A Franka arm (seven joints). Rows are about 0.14 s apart.
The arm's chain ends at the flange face. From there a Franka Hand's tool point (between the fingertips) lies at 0.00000 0.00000 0.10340 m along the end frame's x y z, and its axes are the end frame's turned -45 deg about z.
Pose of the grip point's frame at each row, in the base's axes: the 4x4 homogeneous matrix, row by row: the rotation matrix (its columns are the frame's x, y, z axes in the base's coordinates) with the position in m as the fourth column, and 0 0 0 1 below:
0.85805, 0.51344, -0.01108, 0.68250; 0.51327, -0.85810, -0.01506, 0.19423; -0.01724, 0.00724, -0.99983, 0.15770; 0, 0, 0, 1
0.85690, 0.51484, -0.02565, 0.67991; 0.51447, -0.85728, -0.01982, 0.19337; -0.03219, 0.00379, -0.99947, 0.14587; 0, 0, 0, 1
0.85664, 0.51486, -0.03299, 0.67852; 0.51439, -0.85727, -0.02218, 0.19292; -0.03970, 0.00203, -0.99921, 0.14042; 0, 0, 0, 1
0.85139, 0.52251, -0.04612, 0.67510; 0.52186, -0.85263, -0.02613, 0.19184; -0.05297, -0.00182, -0.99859, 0.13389; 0, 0, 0, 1
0.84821, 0.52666, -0.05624, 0.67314; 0.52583, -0.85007, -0.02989, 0.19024; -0.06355, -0.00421, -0.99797, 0.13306; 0, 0, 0, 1
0.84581, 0.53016, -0.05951, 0.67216; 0.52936, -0.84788, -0.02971, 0.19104; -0.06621, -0.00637, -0.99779, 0.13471; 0, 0, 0, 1
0.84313, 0.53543, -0.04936, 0.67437; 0.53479, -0.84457, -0.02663, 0.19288; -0.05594, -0.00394, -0.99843, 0.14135; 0, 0, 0, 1
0.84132, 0.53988, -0.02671, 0.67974; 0.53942, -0.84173, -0.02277, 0.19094; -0.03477, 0.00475, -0.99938, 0.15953; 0, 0, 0, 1
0.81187, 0.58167, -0.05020, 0.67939; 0.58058, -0.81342, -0.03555, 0.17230; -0.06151, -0.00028, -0.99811, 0.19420; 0, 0, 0, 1
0.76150, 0.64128, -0.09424, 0.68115; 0.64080, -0.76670, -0.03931, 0.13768; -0.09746, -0.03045, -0.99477, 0.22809; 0, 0, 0, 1
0.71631, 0.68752, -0.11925, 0.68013; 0.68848, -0.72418, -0.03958, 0.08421; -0.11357, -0.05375, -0.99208, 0.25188; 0, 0, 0, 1
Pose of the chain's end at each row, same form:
0.96979, -0.24368, -0.01108, 0.68365; -0.24383, -0.96971, -0.01506, 0.19579; -0.00707, 0.01731, -0.99983, 0.26108; 0, 0, 0, 1
0.96997, -0.24187, -0.02565, 0.68256; -0.24240, -0.96997, -0.01982, 0.19542; -0.02008, 0.02544, -0.99947, 0.24922; 0, 0, 0, 1
0.96980, -0.24167, -0.03299, 0.68193; -0.24245, -0.96991, -0.02218, 0.19521; -0.02664, 0.02951, -0.99921, 0.24374; 0, 0, 0, 1
0.97149, -0.23255, -0.04612, 0.67987; -0.23389, -0.97191, -0.02613, 0.19454; -0.03874, 0.03617, -0.99859, 0.23714; 0, 0, 0, 1
0.97218, -0.22737, -0.05624, 0.67896; -0.22927, -0.97291, -0.02989, 0.19333; -0.04791, 0.04196, -0.99797, 0.23625; 0, 0, 0, 1
0.97296, -0.22320, -0.05951, 0.67831; -0.22523, -0.97386, -0.02971, 0.19411; -0.05132, 0.04231, -0.99779, 0.23788; 0, 0, 0, 1
0.97479, -0.21758, -0.04936, 0.67947; -0.21905, -0.97535, -0.02663, 0.19563; -0.04234, 0.03677, -0.99843, 0.24459; 0, 0, 0, 1
0.97666, -0.21315, -0.02671, 0.68250; -0.21377, -0.97662, -0.02277, 0.19329; -0.02123, 0.02794, -0.99938, 0.26287; 0, 0, 0, 1
0.98538, -0.16278, -0.05020, 0.68458; -0.16464, -0.98571, -0.03555, 0.17598; -0.04369, 0.04330, -0.99811, 0.29740; 0, 0, 0, 1
0.99192, -0.08501, -0.09424, 0.69089; -0.08902, -0.99525, -0.03931, 0.14174; -0.09045, 0.04738, -0.99477, 0.33095; 0, 0, 0, 1
0.99266, -0.02036, -0.11925, 0.69246; -0.02524, -0.99890, -0.03958, 0.08830; -0.11831, 0.04230, -0.99208, 0.35446; 0, 0, 0, 1

